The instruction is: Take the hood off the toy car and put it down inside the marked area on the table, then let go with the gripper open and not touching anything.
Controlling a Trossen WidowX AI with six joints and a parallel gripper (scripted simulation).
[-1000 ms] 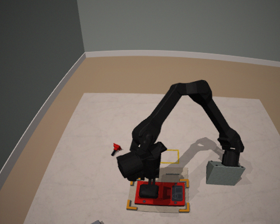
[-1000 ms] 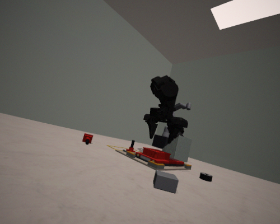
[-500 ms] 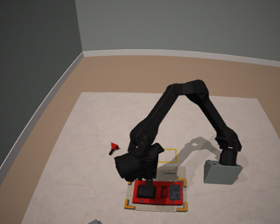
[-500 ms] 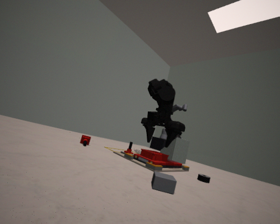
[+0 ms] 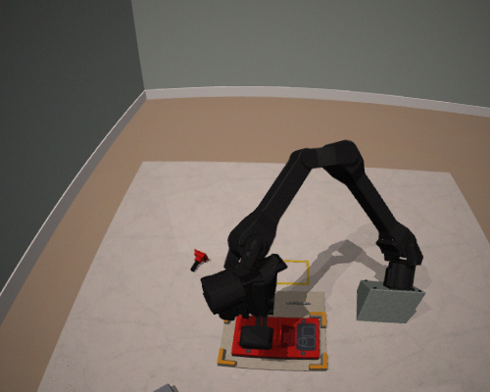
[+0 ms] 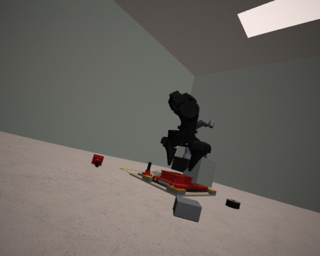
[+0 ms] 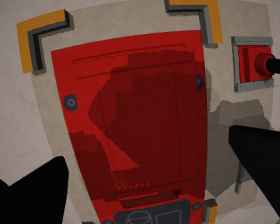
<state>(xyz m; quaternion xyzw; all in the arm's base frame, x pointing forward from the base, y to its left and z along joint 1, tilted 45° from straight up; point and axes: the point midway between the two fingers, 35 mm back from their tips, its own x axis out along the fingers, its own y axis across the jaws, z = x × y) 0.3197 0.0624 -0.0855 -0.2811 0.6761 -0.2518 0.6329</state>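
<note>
My gripper tip is 3 cm above the red hood. The rest, counted from my gripper tip: black wheel 17 cm to the left, 8 cm behind, 6 cm below.
</note>
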